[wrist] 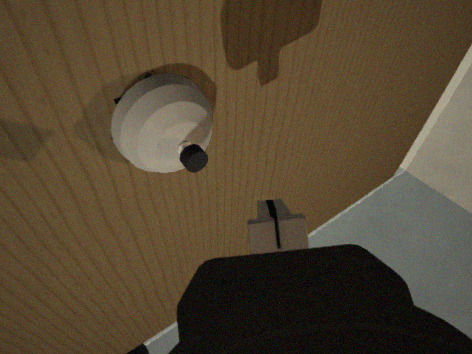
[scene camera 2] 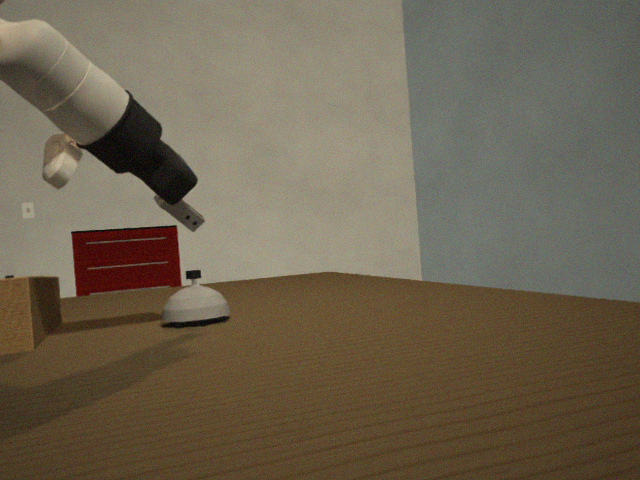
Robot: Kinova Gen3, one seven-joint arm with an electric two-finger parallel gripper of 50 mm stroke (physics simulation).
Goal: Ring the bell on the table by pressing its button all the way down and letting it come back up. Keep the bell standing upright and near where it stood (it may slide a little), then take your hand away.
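Places are measured from the arm's base along level axes (x back, y left, z down), in metres.
Pixels of known places: gripper, fingertip midpoint: (wrist: 271,216) (scene camera 2: 197,223).
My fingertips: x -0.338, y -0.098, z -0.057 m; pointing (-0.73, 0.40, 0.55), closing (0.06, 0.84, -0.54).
Ahead of a thing's pixels: the offset from my fingertips to its middle. Level surfaces: height alone.
The bell {dx +0.015, dy -0.018, dz +0.093 m} (scene camera 2: 195,304) (wrist: 160,122) stands upright on the table {dz +0.126 m} (scene camera 2: 387,372) (wrist: 75,240). It has a pale grey dome and a black base. Its black button {dx +0.015, dy -0.018, dz +0.065 m} (scene camera 2: 193,274) (wrist: 194,158) stands up on a short stem above the dome. My gripper (scene camera 2: 198,225) (wrist: 271,216) is shut and empty, its fingertips together. In the scene view it is tilted and hangs above the bell, apart from the button. In the wrist view the fingertips show below and to the right of the button.
A light wooden block (scene camera 2: 15,315) stands left of the bell in the scene view, with a small dark piece (scene camera 2: 9,276) showing at its top edge. A red drawer cabinet (scene camera 2: 126,255) stands behind the table. The arm's shadow falls on the table.
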